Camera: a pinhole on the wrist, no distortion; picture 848 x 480 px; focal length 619.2 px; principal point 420.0 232.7 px. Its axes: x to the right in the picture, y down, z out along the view. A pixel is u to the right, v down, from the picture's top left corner.
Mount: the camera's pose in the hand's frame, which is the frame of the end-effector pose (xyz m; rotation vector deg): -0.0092 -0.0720 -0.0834 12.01 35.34 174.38
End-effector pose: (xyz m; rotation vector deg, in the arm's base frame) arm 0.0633 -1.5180 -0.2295 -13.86 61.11 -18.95
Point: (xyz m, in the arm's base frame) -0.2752 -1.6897 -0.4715
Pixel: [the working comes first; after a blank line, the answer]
In the camera's frame: -0.1655 -0.0826 -0.3085

behind the camera
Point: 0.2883 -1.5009 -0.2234
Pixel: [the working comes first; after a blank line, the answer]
In the camera's frame: -0.0536 0.0017 0.3201

316 236
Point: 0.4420 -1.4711 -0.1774
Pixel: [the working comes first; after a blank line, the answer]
In the camera's frame: -0.0507 0.0319 0.4804

355 274
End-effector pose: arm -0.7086 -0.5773 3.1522 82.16 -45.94 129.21
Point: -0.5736 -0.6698 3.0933
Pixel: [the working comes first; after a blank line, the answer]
In the camera's frame: 0.1320 0.0076 0.2169

797 254
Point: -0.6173 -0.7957 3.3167
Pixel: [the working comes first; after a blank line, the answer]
In the camera's frame: -0.0689 -0.0023 0.3819

308 229
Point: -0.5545 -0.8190 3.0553
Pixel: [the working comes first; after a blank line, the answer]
In the camera's frame: 0.1912 -0.0621 0.3422

766 120
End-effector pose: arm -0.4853 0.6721 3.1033 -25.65 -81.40 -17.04
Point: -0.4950 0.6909 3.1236
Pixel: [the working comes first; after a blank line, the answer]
In the camera's frame: -0.0115 -0.0354 0.1290

365 63
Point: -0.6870 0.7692 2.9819
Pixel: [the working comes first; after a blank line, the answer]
In the camera's frame: 0.1719 0.0416 0.2824

797 324
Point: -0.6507 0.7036 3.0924
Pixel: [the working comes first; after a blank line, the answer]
In the camera's frame: 0.0534 0.0710 0.2282

565 425
